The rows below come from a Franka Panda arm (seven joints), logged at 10 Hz.
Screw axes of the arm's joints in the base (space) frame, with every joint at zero. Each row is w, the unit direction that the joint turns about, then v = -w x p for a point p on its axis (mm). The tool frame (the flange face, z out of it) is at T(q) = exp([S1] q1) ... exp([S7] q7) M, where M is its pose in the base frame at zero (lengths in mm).
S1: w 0 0 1 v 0 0 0
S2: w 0 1 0 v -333 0 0
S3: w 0 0 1 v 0 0 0
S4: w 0 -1 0 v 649 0 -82.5
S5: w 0 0 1 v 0 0 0
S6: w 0 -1 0 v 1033 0 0
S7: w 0 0 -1 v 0 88 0
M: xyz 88 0 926 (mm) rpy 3.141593 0 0 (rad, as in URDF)
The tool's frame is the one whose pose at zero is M.
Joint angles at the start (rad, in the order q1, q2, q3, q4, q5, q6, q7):
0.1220, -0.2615, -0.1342, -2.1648, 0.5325, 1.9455, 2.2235
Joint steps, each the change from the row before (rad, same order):
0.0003, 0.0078, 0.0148, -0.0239, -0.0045, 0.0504, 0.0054
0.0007, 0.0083, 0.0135, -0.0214, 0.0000, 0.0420, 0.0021
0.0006, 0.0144, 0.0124, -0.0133, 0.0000, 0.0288, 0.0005
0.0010, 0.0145, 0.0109, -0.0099, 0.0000, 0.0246, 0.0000
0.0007, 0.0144, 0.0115, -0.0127, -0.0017, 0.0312, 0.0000
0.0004, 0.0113, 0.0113, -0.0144, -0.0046, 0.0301, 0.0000
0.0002, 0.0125, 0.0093, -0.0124, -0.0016, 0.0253, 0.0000
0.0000, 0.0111, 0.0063, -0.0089, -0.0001, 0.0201, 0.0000
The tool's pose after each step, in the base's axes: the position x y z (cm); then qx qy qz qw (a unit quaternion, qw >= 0). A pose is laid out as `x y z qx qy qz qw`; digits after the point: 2 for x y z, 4 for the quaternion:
48.62 2.89 50.62 -0.3360 0.9062 0.2176 0.1360
48.77 3.39 49.52 -0.3337 0.9085 0.2108 0.1374
48.98 3.91 48.40 -0.3335 0.9099 0.2066 0.1347
49.20 4.39 47.41 -0.3339 0.9110 0.2030 0.1319
49.39 4.83 46.33 -0.3340 0.9124 0.1973 0.1303
49.46 5.23 45.32 -0.3351 0.9137 0.1907 0.1285
49.53 5.56 44.31 -0.3351 0.9149 0.1864 0.1258
49.60 5.76 43.50 -0.3342 0.9161 0.1834 0.1240

